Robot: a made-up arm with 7 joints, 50 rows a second.
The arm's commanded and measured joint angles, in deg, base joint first. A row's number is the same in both.
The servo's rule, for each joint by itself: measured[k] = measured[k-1] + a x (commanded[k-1-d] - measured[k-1]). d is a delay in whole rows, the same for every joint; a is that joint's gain. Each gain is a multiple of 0.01, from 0.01 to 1. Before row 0 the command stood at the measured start. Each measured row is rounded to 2 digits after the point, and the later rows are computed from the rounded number. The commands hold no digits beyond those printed.
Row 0, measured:
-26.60, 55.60, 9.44, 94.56, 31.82, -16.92, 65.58
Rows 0 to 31, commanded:
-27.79, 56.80, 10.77, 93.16, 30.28, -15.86, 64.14
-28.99, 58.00, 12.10, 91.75, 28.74, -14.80, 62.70
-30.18, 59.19, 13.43, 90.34, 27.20, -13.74, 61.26
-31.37, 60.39, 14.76, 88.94, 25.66, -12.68, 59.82
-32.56, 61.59, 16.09, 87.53, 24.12, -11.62, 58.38
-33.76, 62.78, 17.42, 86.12, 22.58, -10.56, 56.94
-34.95, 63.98, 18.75, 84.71, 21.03, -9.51, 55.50
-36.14, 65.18, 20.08, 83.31, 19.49, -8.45, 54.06
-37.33, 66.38, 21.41, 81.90, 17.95, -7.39, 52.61
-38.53, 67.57, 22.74, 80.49, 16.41, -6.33, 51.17
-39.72, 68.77, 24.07, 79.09, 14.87, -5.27, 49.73
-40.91, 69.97, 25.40, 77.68, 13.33, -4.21, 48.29
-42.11, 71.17, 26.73, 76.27, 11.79, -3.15, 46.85
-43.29, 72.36, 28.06, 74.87, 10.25, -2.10, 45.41
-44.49, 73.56, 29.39, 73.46, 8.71, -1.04, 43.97
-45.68, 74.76, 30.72, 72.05, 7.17, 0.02, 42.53
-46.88, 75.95, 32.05, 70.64, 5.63, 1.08, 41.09
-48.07, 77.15, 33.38, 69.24, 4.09, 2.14, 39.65
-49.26, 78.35, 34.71, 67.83, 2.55, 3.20, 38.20
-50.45, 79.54, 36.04, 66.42, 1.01, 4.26, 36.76
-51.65, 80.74, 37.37, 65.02, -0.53, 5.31, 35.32
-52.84, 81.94, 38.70, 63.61, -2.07, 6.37, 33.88
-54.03, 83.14, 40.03, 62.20, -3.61, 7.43, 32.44
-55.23, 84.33, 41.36, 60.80, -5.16, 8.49, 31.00
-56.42, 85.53, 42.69, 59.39, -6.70, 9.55, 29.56
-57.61, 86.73, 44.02, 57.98, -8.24, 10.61, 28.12
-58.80, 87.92, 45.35, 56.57, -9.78, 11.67, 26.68
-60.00, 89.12, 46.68, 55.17, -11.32, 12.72, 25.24
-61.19, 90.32, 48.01, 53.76, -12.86, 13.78, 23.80
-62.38, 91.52, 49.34, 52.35, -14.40, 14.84, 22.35
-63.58, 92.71, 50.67, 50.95, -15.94, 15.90, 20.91
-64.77, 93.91, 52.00, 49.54, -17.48, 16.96, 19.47
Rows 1 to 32, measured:
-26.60, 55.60, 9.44, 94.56, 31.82, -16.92, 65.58
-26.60, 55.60, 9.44, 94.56, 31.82, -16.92, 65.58
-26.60, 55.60, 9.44, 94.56, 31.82, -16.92, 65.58
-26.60, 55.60, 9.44, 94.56, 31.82, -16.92, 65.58
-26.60, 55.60, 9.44, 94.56, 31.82, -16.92, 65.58
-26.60, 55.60, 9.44, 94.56, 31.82, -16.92, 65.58
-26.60, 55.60, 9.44, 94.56, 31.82, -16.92, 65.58
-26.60, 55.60, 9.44, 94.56, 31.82, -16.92, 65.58
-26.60, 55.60, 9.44, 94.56, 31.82, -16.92, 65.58
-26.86, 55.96, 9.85, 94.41, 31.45, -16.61, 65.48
-27.33, 56.57, 10.55, 94.12, 30.80, -16.09, 65.29
-27.96, 57.36, 11.44, 93.70, 29.94, -15.41, 65.01
-28.71, 58.27, 12.47, 93.18, 28.91, -14.62, 64.65
-29.56, 59.27, 13.59, 92.56, 27.76, -13.75, 64.21
-30.48, 60.32, 14.78, 91.85, 26.52, -12.82, 63.70
-31.46, 61.42, 16.01, 91.06, 25.20, -11.86, 63.13
-32.49, 62.55, 17.27, 90.21, 23.83, -10.87, 62.50
-33.55, 63.70, 18.55, 89.30, 22.42, -9.86, 61.81
-34.65, 64.86, 19.85, 88.33, 20.98, -8.84, 61.07
-35.77, 66.03, 21.16, 87.31, 19.51, -7.80, 60.28
-36.90, 67.21, 22.47, 86.25, 18.03, -6.76, 59.44
-38.05, 68.40, 23.79, 85.15, 16.53, -5.71, 58.56
-39.20, 69.59, 25.11, 84.02, 15.02, -4.66, 57.64
-40.36, 70.78, 26.44, 82.86, 13.51, -3.61, 56.68
-41.53, 71.97, 27.77, 81.67, 11.99, -2.56, 55.69
-42.71, 73.16, 29.10, 80.46, 10.46, -1.50, 54.67
-43.89, 74.36, 30.43, 79.23, 8.93, -0.44, 53.62
-45.07, 75.56, 31.76, 77.98, 7.40, 0.62, 52.54
-46.25, 76.75, 33.09, 76.71, 5.87, 1.68, 51.44
-47.44, 77.95, 34.42, 75.42, 4.33, 2.73, 50.31
-48.63, 79.15, 35.75, 74.12, 2.79, 3.79, 49.16
-49.82, 80.35, 37.08, 72.81, 1.25, 4.85, 47.99
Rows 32 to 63, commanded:
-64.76, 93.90, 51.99, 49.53, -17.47, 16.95, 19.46
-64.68, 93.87, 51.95, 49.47, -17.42, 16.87, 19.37
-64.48, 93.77, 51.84, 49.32, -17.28, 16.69, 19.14
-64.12, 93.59, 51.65, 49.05, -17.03, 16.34, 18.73
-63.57, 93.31, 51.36, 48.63, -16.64, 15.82, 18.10
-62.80, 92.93, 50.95, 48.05, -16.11, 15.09, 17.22
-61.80, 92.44, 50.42, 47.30, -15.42, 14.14, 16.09
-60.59, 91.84, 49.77, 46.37, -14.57, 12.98, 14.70
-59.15, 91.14, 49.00, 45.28, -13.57, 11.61, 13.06
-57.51, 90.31, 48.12, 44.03, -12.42, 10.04, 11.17
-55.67, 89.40, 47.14, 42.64, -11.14, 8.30, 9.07
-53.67, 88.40, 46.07, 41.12, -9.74, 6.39, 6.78
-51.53, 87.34, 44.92, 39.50, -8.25, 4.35, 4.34
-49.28, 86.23, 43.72, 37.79, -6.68, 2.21, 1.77
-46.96, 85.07, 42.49, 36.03, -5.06, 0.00, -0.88
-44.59, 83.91, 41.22, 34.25, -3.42, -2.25, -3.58
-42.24, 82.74, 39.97, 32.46, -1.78, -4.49, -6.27
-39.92, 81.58, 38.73, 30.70, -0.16, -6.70, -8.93
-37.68, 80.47, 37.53, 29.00, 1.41, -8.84, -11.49
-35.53, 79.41, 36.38, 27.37, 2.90, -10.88, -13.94
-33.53, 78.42, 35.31, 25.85, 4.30, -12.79, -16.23
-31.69, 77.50, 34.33, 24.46, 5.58, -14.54, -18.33
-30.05, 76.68, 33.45, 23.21, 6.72, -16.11, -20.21
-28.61, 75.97, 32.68, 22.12, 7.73, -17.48, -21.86
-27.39, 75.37, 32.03, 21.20, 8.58, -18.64, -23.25
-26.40, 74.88, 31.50, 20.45, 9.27, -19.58, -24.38
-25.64, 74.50, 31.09, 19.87, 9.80, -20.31, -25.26
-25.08, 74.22, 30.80, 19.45, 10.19, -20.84, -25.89
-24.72, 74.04, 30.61, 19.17, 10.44, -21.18, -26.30
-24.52, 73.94, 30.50, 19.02, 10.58, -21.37, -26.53
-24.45, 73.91, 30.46, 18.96, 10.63, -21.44, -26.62
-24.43, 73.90, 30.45, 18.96, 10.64, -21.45, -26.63
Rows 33 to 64, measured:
-51.01, 81.54, 38.41, 71.49, -0.29, 5.91, 46.80
-52.20, 82.74, 39.74, 70.16, -1.83, 6.97, 45.59
-53.39, 83.94, 41.07, 68.82, -3.37, 8.03, 44.37
-54.58, 85.13, 42.40, 67.47, -4.91, 9.09, 43.13
-55.77, 86.33, 43.73, 66.12, -6.45, 10.14, 41.88
-56.96, 87.53, 45.06, 64.76, -7.99, 11.20, 40.61
-58.15, 88.73, 46.39, 63.39, -9.53, 12.26, 39.33
-59.34, 89.92, 47.72, 62.02, -11.07, 13.32, 38.04
-60.53, 91.12, 49.05, 60.65, -12.61, 14.38, 36.74
-61.46, 91.95, 49.96, 59.43, -13.78, 15.13, 35.53
-62.17, 92.53, 50.58, 58.33, -14.65, 15.63, 34.40
-62.68, 92.90, 50.97, 57.34, -15.28, 15.94, 33.33
-63.00, 93.11, 51.18, 56.43, -15.70, 16.06, 32.31
-63.13, 93.17, 51.24, 55.57, -15.93, 15.99, 31.32
-63.06, 93.10, 51.15, 54.74, -15.97, 15.73, 30.33
-62.78, 92.90, 50.92, 53.92, -15.84, 15.27, 29.33
-62.30, 92.58, 50.56, 53.09, -15.54, 14.61, 28.31
-61.61, 92.15, 50.08, 52.23, -15.07, 13.74, 27.24
-60.71, 91.60, 49.47, 51.33, -14.43, 12.67, 26.12
-59.60, 90.94, 48.75, 50.37, -13.64, 11.40, 24.93
-58.30, 90.18, 47.92, 49.35, -12.70, 9.95, 23.66
-56.81, 89.33, 46.99, 48.27, -11.63, 8.33, 22.31
-55.15, 88.40, 45.98, 47.12, -10.44, 6.56, 20.87
-53.35, 87.40, 44.90, 45.90, -9.15, 4.66, 19.35
-51.42, 86.35, 43.76, 44.62, -7.77, 2.66, 17.74
-49.40, 85.27, 42.59, 43.28, -6.33, 0.59, 16.06
-47.31, 84.16, 41.39, 41.90, -4.85, -1.52, 14.31
-45.19, 83.05, 40.19, 40.48, -3.35, -3.64, 12.50
-43.06, 81.96, 39.01, 39.04, -1.85, -5.74, 10.65
-40.96, 80.90, 37.86, 37.59, -0.37, -7.78, 8.77
-38.92, 79.88, 36.77, 36.15, 1.06, -9.74, 6.87
-36.97, 78.92, 35.74, 34.73, 2.42, -11.59, 4.97

